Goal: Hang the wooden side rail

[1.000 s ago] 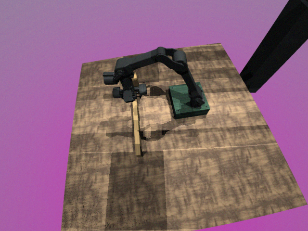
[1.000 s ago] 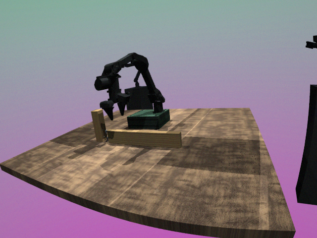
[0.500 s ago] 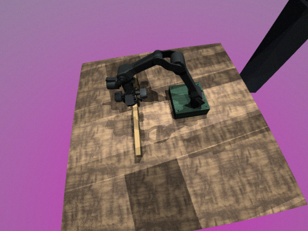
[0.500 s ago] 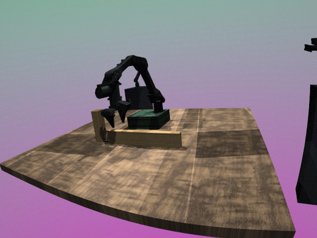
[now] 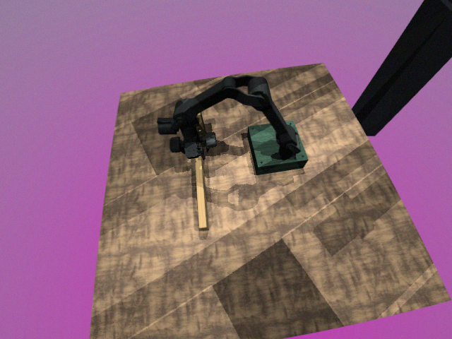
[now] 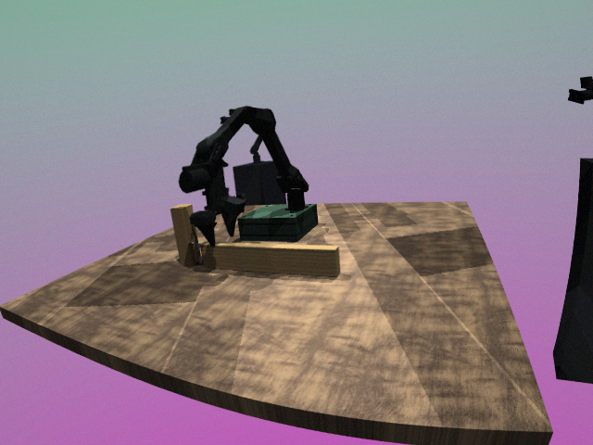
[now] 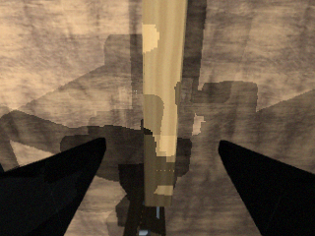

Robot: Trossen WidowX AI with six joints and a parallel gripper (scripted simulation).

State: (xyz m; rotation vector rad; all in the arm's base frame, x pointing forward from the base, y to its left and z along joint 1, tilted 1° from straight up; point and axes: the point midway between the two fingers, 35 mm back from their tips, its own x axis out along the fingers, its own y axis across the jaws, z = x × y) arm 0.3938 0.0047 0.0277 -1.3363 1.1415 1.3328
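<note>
Right now the headboard post is 10 mm ahead of my gripper tip and 150 mm to the right of it.
</note>
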